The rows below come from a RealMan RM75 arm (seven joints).
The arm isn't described. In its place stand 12 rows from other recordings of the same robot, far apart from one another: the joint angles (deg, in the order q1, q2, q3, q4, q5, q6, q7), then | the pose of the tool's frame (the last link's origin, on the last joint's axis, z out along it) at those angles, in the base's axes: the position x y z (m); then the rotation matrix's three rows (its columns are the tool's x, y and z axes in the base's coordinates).
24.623 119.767 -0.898 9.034 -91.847 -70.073 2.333 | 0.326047 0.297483 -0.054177; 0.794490 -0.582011 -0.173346; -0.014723 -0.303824 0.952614; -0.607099 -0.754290 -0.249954
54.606 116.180 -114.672 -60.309 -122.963 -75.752 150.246 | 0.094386 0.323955 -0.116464; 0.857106 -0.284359 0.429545; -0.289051 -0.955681 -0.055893; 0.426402 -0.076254 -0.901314
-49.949 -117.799 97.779 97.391 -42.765 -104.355 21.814 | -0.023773 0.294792 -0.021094; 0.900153 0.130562 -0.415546; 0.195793 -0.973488 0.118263; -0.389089 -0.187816 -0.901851
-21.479 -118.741 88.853 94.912 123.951 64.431 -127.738 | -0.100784 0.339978 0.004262; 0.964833 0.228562 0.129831; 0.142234 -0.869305 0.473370; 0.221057 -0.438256 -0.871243
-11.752 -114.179 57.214 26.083 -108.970 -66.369 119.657 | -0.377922 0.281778 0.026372; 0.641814 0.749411 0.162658; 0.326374 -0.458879 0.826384; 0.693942 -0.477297 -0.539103
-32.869 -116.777 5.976 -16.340 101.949 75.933 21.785 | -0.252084 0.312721 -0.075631; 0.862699 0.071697 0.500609; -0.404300 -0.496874 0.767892; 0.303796 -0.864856 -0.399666
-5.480 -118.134 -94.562 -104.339 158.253 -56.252 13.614 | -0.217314 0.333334 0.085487; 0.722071 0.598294 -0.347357; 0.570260 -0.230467 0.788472; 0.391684 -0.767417 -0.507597
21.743 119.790 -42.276 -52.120 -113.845 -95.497 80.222 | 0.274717 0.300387 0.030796; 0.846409 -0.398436 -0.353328; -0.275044 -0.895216 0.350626; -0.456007 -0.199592 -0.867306
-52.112 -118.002 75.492 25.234 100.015 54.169 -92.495 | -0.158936 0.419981 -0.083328; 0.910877 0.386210 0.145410; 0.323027 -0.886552 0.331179; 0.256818 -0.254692 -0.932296
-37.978 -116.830 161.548 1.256 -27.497 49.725 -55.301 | -0.312415 0.346725 -0.084615; 0.694876 0.713545 0.089447; 0.514469 -0.580164 0.631452; 0.502464 -0.392763 -0.770238
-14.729 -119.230 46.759 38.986 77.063 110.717 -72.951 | -0.253457 0.252645 0.054767; 0.425209 0.374601 0.823936; 0.067001 -0.920861 0.384091; 0.902612 -0.108114 -0.416658
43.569 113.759 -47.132 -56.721 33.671 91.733 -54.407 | 0.223956 0.395388 0.064141; 0.721379 -0.656856 0.219439; -0.692473 -0.679724 0.241775; -0.009654 -0.326367 -0.945194
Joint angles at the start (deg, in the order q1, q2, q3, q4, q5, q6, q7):
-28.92 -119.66 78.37 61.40 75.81 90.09 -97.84
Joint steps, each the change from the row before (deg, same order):
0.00 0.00 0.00 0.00 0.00 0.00 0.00
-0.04 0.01 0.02 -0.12 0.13 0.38 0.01
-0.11 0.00 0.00 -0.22 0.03 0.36 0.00
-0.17 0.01 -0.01 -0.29 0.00 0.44 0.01
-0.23 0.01 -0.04 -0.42 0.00 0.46 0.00
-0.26 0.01 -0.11 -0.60 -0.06 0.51 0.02
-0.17 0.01 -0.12 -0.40 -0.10 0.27 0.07
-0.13 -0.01 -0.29 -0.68 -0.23 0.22 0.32
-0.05 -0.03 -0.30 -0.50 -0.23 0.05 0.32
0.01 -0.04 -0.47 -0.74 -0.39 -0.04 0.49
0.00 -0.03 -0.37 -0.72 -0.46 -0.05 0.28
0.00 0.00 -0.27 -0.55 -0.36 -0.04 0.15
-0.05 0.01 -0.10 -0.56 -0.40 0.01 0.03
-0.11 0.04 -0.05 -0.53 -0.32 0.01 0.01
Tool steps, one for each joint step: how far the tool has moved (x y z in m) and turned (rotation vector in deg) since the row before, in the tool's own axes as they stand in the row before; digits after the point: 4 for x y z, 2 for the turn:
0.0000 0.0000 0.0000 0.00 0.00 0.00
-0.0007 0.0008 0.0000 -0.37 -0.20 -0.08
-0.0005 0.0005 0.0002 -0.38 -0.09 -0.14
-0.0004 0.0006 0.0003 -0.47 -0.08 -0.15
-0.0005 0.0004 0.0003 -0.48 -0.07 -0.23
-0.0007 0.0002 0.0000 -0.46 0.03 -0.35
-0.0002 -0.0001 -0.0002 -0.21 0.12 -0.16
-0.0006 -0.0007 -0.0010 0.04 0.41 -0.17
-0.0002 -0.0008 -0.0010 0.22 0.46 -0.06
-0.0005 -0.0014 -0.0019 0.52 0.77 -0.11
-0.0004 -0.0013 -0.0016 0.44 0.77 -0.31
-0.0003 -0.0010 -0.0013 0.35 0.57 -0.29
-0.0004 -0.0007 -0.0007 0.14 0.48 -0.43
-0.0003 -0.0007 -0.0005 0.08 0.33 -0.38

